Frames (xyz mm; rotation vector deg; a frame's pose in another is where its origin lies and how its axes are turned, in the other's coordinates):
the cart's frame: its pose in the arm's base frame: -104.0 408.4 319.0 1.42 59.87 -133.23
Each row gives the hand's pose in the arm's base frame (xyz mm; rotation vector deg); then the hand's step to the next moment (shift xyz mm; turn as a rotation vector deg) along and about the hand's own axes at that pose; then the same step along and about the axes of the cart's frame.
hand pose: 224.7 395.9 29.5 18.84 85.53 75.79
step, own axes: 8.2 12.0 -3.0 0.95 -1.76 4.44
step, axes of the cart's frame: 3.2 -13.7 -4.6 -4.30 1.52 -1.72
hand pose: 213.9 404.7 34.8 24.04 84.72 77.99
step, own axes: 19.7 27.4 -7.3 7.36 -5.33 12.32
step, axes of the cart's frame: 6.5 -32.6 -9.2 -11.71 3.09 -9.36
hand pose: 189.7 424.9 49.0 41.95 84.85 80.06
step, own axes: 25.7 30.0 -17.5 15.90 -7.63 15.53
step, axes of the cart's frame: 9.8 -41.6 -6.1 -15.12 1.28 -17.94
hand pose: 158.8 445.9 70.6 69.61 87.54 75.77
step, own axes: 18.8 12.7 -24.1 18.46 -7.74 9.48
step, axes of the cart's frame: 10.8 -31.2 -1.8 -10.50 -3.21 -19.24
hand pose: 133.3 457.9 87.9 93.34 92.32 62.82
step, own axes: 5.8 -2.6 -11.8 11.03 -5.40 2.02
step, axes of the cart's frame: 6.6 -11.4 -2.5 -3.40 -4.26 -11.19
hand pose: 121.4 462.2 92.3 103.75 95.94 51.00
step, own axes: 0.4 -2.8 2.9 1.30 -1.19 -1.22
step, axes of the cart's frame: 0.2 2.4 -3.3 0.70 -1.61 -1.24
